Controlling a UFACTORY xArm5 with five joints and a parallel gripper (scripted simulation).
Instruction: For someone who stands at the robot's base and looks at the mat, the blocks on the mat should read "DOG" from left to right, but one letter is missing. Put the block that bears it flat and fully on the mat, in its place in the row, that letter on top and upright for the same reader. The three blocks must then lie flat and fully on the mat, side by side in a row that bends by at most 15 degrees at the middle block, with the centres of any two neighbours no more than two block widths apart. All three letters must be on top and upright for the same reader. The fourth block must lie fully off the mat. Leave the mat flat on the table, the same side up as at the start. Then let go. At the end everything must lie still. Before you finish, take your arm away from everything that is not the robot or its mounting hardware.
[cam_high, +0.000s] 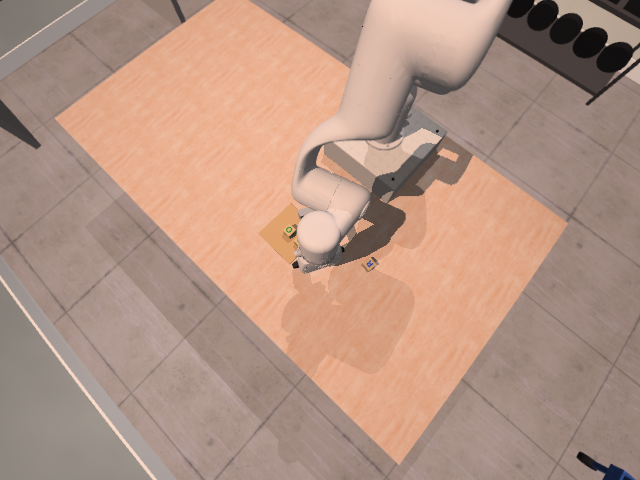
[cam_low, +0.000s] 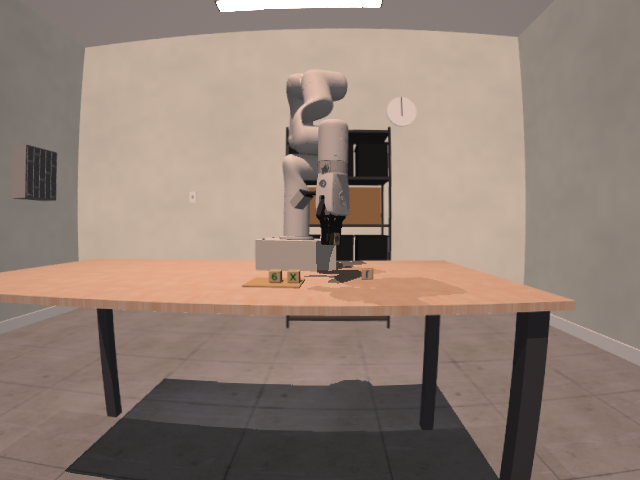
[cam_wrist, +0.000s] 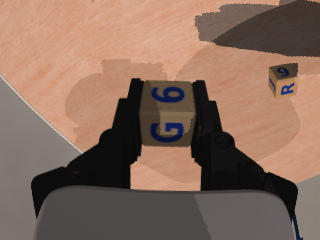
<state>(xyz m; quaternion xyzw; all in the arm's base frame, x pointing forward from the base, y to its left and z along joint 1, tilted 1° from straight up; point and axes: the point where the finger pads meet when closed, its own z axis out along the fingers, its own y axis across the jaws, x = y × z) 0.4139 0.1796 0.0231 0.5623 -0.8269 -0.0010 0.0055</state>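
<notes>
Right now the mat is 1 cm behind my hand, 15 cm to the right of it and 12 cm below it. The rest, counted from my hand: blue-lettered block 1 cm below.
</notes>
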